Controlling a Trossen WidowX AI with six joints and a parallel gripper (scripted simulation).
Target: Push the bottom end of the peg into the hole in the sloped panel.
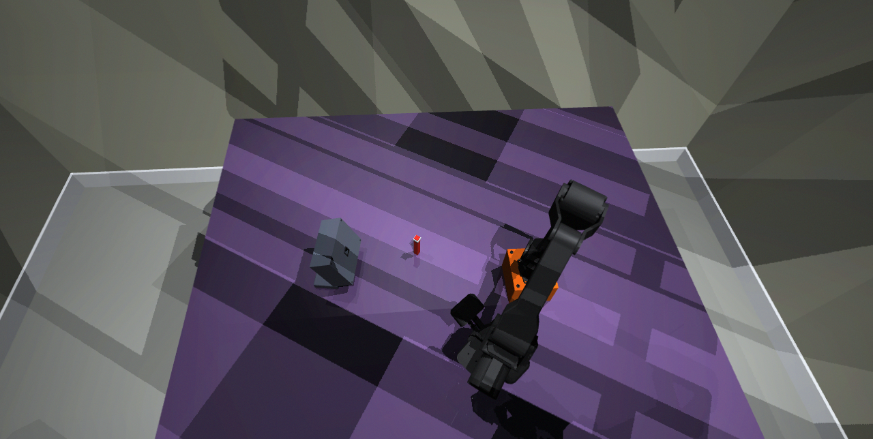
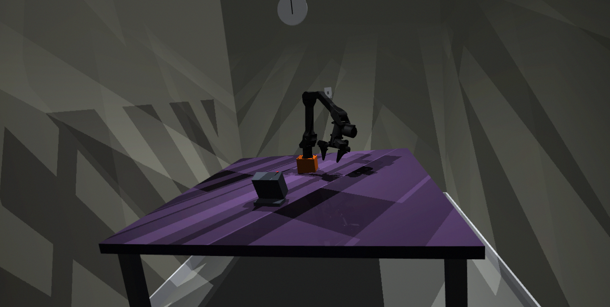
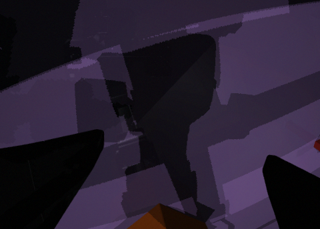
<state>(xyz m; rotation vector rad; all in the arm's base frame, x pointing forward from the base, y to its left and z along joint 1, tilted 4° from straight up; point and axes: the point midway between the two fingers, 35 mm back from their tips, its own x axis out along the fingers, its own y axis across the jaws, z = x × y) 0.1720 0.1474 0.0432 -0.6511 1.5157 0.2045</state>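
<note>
Right now my gripper tip is 280 mm to the left of the red square peg, 90 mm short of it and 30 mm above it. Also, from my gripper tip: foot (320 mm ahead, 280 mm to the right, 80 mm below); grey sloped panel (290 mm ahead, 270 mm to the right, 10 mm below).
</note>
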